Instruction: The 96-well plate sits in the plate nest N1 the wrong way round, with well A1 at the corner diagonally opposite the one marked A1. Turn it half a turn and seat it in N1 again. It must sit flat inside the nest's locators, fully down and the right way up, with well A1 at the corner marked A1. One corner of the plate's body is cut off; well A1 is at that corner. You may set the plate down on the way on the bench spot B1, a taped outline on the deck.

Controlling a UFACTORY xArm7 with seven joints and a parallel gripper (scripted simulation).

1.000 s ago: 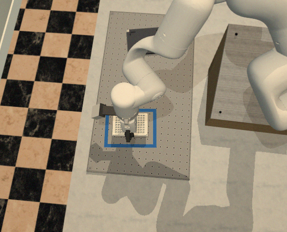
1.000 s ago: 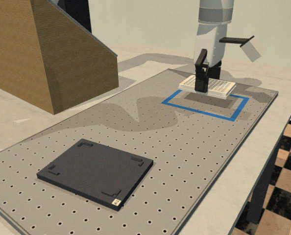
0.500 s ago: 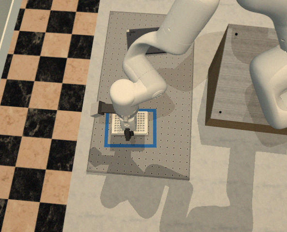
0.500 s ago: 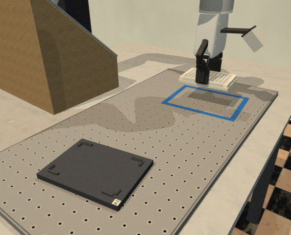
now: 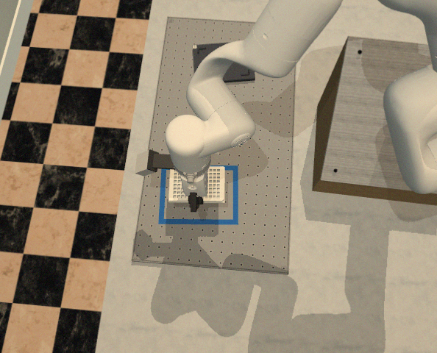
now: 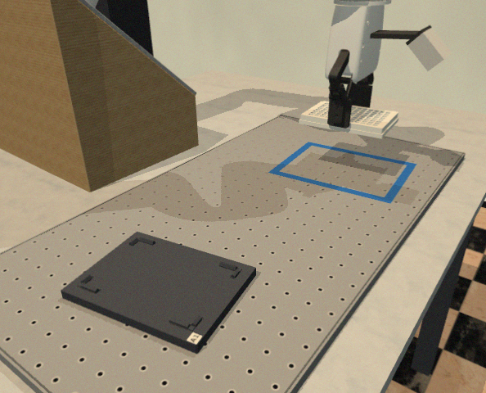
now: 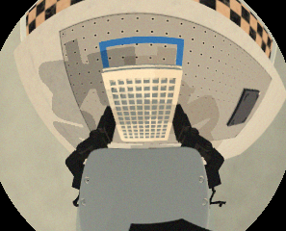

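Right now my hand is 1 cm above the white 96-well plate. The rest, counted from my hand: dark plate nest N1: 38 cm to the right, 9 cm below, 5 cm behind; then A1 label: 42 cm to the right, 8 cm below, 3 cm ahead.
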